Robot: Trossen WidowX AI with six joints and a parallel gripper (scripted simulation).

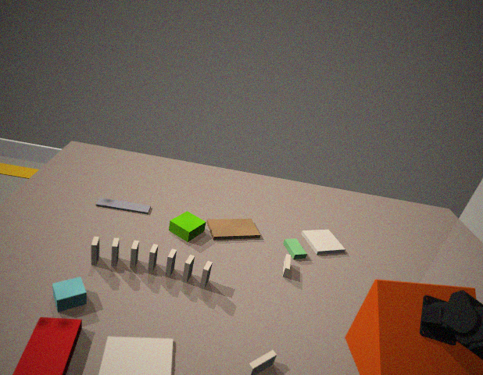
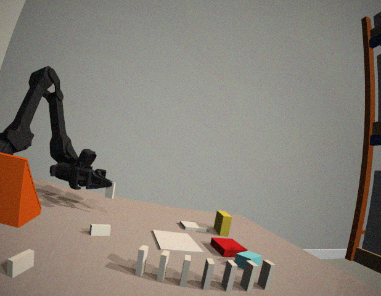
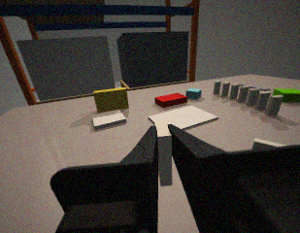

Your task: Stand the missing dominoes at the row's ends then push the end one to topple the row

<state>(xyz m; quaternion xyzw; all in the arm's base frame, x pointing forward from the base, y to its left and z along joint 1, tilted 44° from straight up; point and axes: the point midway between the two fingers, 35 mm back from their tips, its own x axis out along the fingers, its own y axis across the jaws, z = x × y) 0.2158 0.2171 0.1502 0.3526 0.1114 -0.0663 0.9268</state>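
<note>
My gripper tip is 60 mm past the light green piece, 510 mm to the left of it and 100 mm above it. The rest, counted from my gripper tip: white sheet: 200 mm ahead, 120 mm to the right, 100 mm below; then yellow block: 360 mm ahead, 50 mm to the left, 70 mm below; then red block: 330 mm ahead, 150 mm to the right, 90 mm below.
</note>
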